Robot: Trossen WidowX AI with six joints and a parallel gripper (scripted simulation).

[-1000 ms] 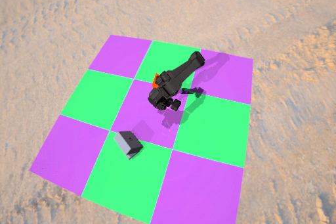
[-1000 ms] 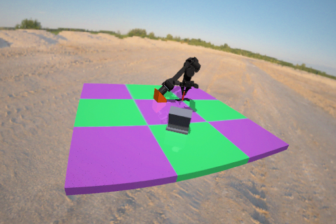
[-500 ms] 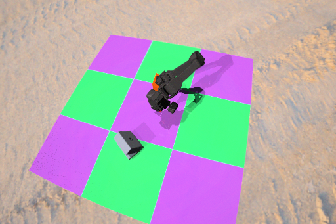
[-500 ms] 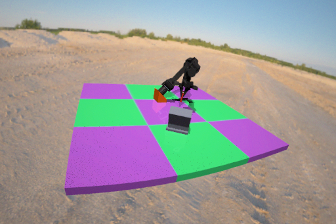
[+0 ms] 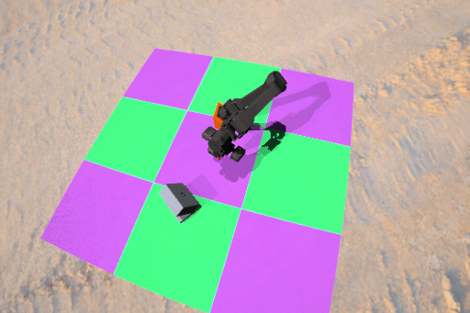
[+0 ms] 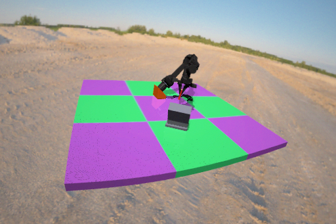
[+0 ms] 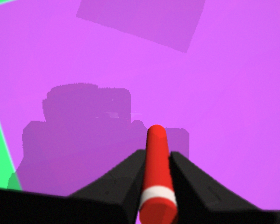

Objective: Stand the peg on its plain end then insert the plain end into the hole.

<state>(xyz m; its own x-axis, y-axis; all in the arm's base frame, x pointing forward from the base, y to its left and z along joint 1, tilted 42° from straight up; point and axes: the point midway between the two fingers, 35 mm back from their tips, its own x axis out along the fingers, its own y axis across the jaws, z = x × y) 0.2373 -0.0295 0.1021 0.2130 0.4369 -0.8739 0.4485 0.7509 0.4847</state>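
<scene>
The grey sloped panel lies 21 cm ahead of my gripper tip, 14 cm to the right of it and 4 cm below it. The rest, counted from my gripper tip: peg (1 cm to the left, 2 cm above).
</scene>
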